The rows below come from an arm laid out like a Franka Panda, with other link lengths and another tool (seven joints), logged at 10 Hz.
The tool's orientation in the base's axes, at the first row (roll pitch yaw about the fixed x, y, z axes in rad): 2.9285, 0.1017, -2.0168
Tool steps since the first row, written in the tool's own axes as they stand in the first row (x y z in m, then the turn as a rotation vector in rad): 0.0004, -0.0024, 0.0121, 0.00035, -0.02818, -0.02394; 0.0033, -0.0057, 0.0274, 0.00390, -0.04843, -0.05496; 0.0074, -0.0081, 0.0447, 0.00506, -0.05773, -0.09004; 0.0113, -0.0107, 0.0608, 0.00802, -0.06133, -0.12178; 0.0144, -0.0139, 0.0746, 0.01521, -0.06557, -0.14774; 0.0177, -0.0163, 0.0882, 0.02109, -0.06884, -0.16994; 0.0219, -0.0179, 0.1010, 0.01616, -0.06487, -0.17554; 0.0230, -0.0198, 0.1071, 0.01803, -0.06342, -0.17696
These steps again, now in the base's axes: 0.0002, 0.0009, -0.0123, 0.02850, -0.01598, 0.01731; -0.0004, -0.0003, -0.0282, 0.04961, -0.03291, 0.04285; -0.0026, -0.0018, -0.0459, 0.06259, -0.04404, 0.07489; -0.0043, -0.0035, -0.0625, 0.06923, -0.05388, 0.10469; -0.0048, -0.0050, -0.0769, 0.07376, -0.06673, 0.12831; -0.0061, -0.0065, -0.0910, 0.07744, -0.07733, 0.14861; -0.0084, -0.0086, -0.1042, 0.07685, -0.07233, 0.15539; -0.0081, -0.0092, -0.1106, 0.07496, -0.07368, 0.15689
